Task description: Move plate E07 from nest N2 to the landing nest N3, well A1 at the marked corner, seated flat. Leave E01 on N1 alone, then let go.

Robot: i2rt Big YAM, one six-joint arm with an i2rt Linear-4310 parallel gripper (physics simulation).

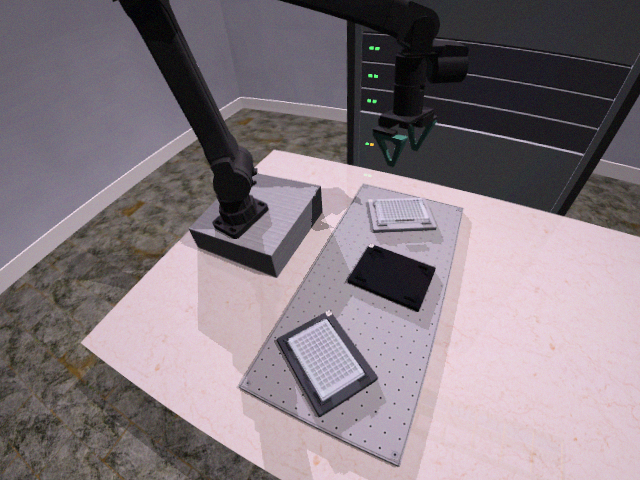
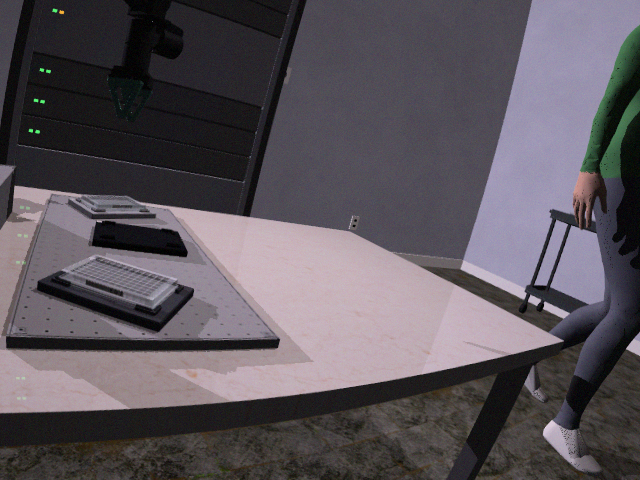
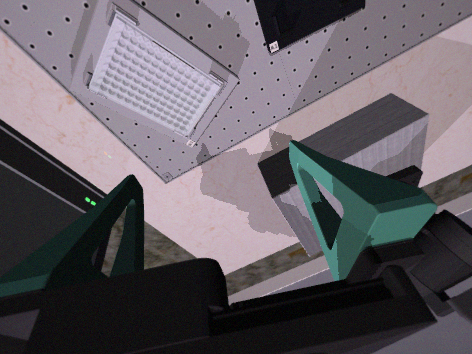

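A clear 96-well plate (image 1: pixel 402 210) (image 2: pixel 111 201) (image 3: pixel 155 80) lies in the light grey nest (image 1: pixel 403 227) (image 2: pixel 124 214) at the far end and looks flat; a small tag (image 3: pixel 191 143) marks one nest corner. A second well plate (image 1: pixel 325 359) (image 2: pixel 121 279) lies in the dark grey nest (image 1: pixel 361 382) (image 2: pixel 170 310) at the near end. The black nest (image 1: pixel 392 276) (image 2: pixel 139 238) (image 3: pixel 310 15) between them holds no plate and has an A1 tag (image 3: pixel 273 46). Plate and nest names are not readable. My gripper (image 1: pixel 403 156) (image 2: pixel 127 118) (image 3: pixel 213 165) is open and empty, high above the far end.
The nests stand on a perforated board (image 1: pixel 403 361) (image 2: pixel 232 330) (image 3: pixel 270 100) on the table. The arm's grey base block (image 1: pixel 279 206) (image 3: pixel 345 130) stands beside the board. A dark rack cabinet (image 1: pixel 465 149) stands behind the table. A person (image 2: pixel 617 217) stands at the right, near a cart (image 2: pixel 538 258).
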